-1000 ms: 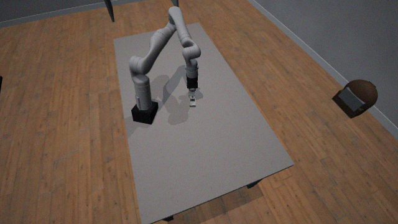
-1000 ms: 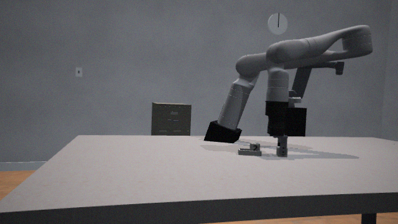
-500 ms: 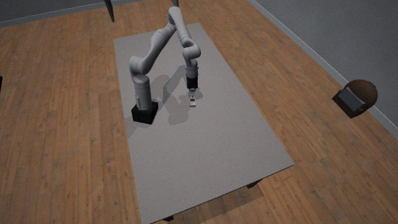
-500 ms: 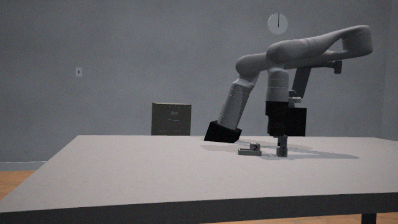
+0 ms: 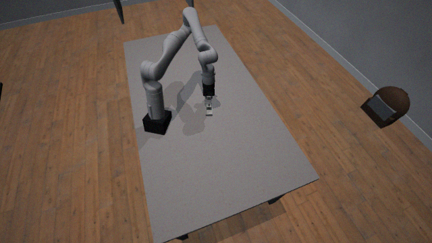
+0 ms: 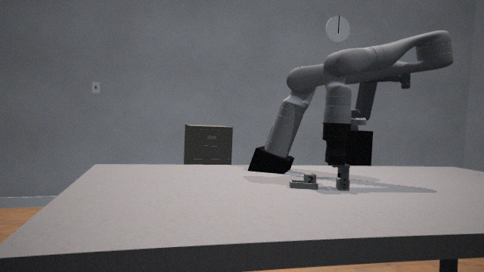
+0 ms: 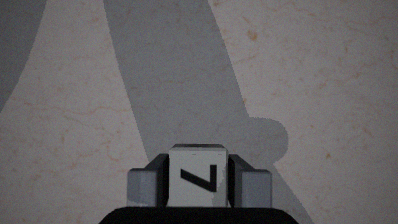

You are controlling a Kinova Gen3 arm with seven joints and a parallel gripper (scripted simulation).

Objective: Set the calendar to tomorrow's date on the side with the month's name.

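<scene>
Right now my hand is 1 cm above the digit cube. Round my hand: calendar tray (5 cm behind, 10 cm to the right, 2 cm below).
</scene>
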